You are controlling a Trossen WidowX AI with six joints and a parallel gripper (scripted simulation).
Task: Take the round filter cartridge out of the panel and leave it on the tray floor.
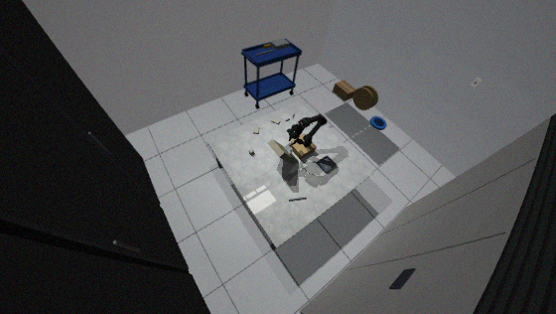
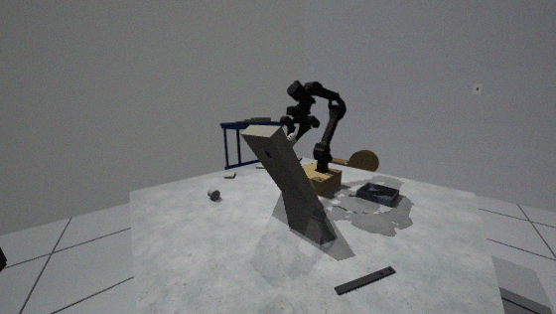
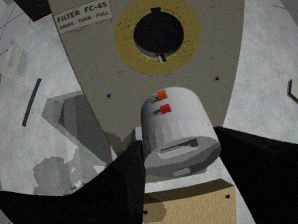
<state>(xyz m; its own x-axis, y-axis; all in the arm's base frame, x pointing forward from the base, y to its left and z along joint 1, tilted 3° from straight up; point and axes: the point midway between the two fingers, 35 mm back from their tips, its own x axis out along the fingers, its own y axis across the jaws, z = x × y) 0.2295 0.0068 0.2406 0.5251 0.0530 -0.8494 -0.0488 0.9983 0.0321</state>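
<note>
The tray is 330 mm behind my gripper tip, 260 mm to the left of it and 270 mm below it. Round my gripper tip: service panel (60 mm ahead, 100 mm below); round filter cartridge (right at my gripper tip).
</note>
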